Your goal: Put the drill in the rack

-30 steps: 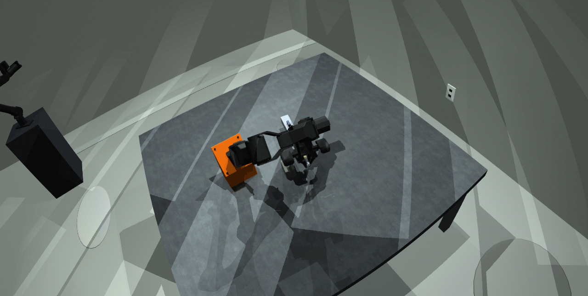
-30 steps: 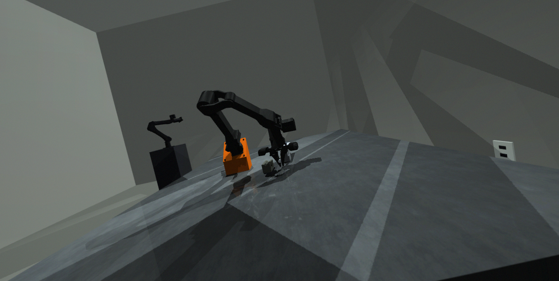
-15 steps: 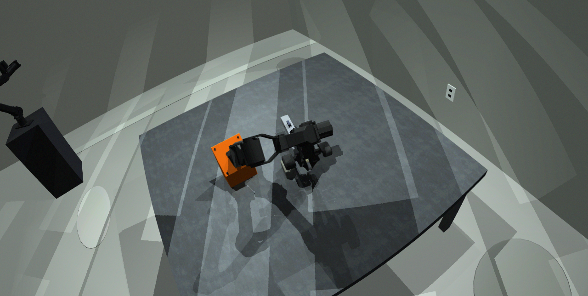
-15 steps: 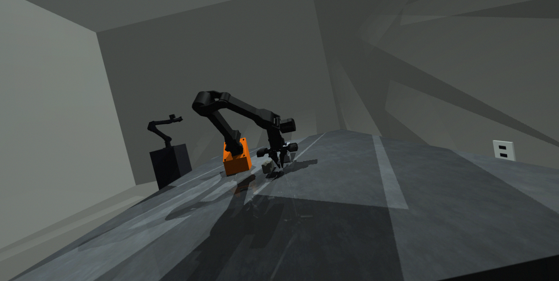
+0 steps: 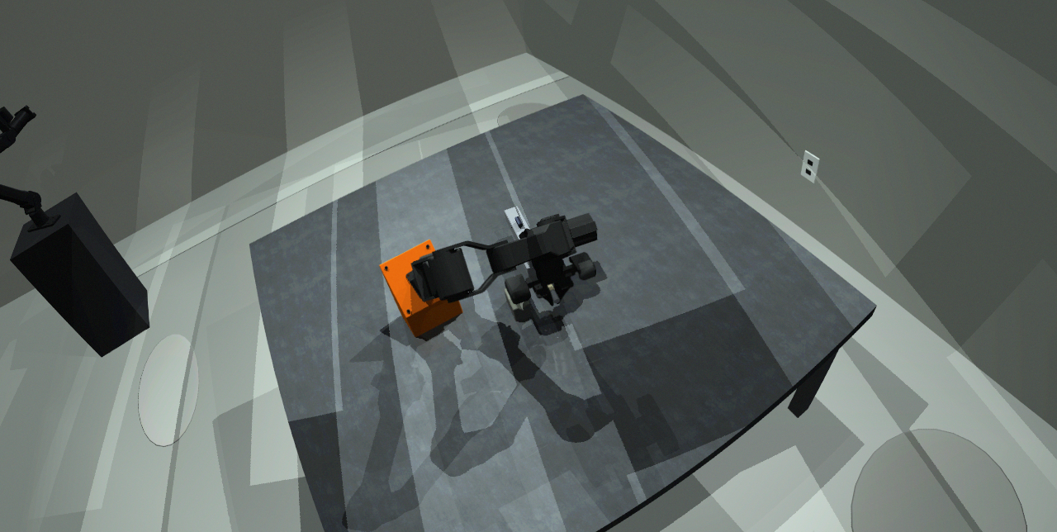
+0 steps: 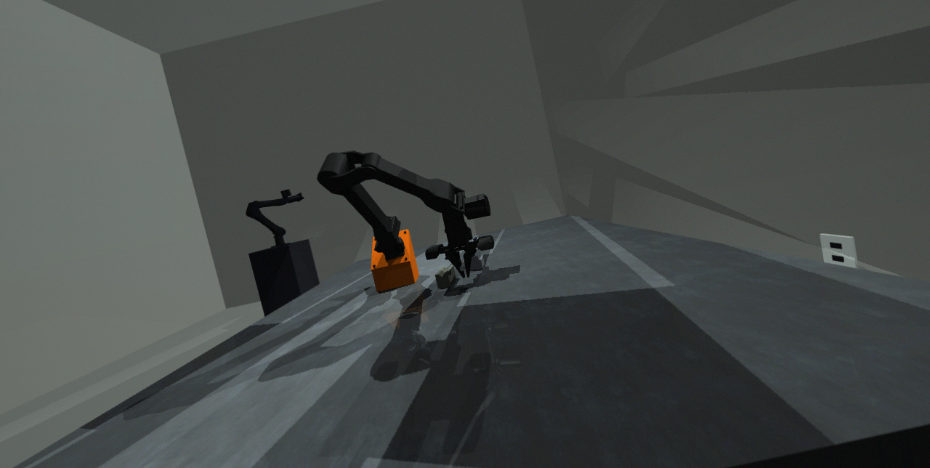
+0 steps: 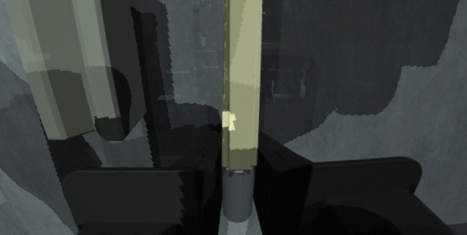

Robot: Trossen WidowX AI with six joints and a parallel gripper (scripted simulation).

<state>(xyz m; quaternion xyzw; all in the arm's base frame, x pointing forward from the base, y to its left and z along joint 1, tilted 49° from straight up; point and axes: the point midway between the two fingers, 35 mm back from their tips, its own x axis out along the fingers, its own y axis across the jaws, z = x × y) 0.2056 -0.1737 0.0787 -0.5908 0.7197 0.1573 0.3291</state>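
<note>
The drill is 1 cm ahead of my gripper tip, 4 cm to the left of it and 3 cm above it. Round my gripper tip: grooved rack 6 cm behind, 6 cm to the left; then dark blue key 7 cm ahead, 22 cm to the left, 3 cm above; then light-grey block 6 cm ahead, 20 cm to the left, 2 cm above.
</note>
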